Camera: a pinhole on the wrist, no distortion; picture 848 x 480 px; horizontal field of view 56.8 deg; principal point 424.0 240.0 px. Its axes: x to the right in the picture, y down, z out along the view. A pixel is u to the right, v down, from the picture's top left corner.
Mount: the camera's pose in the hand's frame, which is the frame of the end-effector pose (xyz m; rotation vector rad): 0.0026 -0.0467 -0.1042 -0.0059 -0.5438 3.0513
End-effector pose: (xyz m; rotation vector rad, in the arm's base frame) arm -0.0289 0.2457 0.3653 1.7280 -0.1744 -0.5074
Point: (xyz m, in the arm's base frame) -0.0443 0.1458 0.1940
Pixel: 210.6 278.5
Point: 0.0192 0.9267 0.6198
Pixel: behind the camera
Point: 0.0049 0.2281 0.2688
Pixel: 54.5 183.1
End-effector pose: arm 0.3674 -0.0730 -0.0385 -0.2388 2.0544 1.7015
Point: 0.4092 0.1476 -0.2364
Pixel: 237.1 165.9
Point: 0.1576 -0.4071 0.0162
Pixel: behind the camera
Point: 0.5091 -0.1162 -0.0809
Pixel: outside the picture
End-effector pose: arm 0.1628 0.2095 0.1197 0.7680 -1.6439 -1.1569
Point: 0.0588 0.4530 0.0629
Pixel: outside the picture
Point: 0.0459 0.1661 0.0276
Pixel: 254.2 169.1
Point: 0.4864 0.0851 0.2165
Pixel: behind the camera
